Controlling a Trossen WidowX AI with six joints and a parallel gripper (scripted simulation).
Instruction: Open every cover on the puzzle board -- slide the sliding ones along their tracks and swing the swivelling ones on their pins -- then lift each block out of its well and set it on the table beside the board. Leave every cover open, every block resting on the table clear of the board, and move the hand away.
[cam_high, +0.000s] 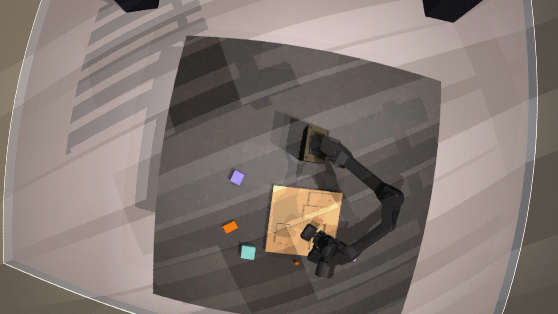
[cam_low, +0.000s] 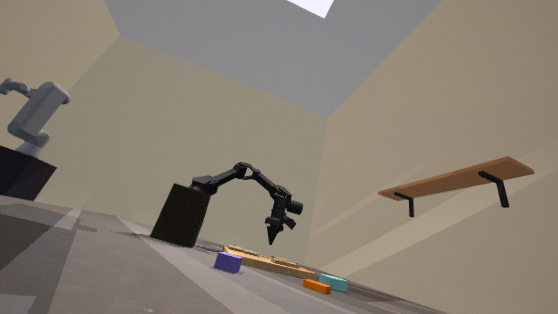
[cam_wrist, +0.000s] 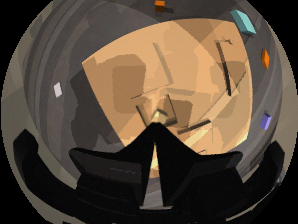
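The puzzle board is 50 mm behind my gripper tip, 70 mm to the right of it and 50 mm below it. The rest, counted from my gripper tip: cyan block (100 mm ahead, 300 mm to the right, 60 mm below); then small grey piece (140 mm ahead, 180 mm to the left, 70 mm below); then tiny orange piece (150 mm ahead, 90 mm to the right, 60 mm below).
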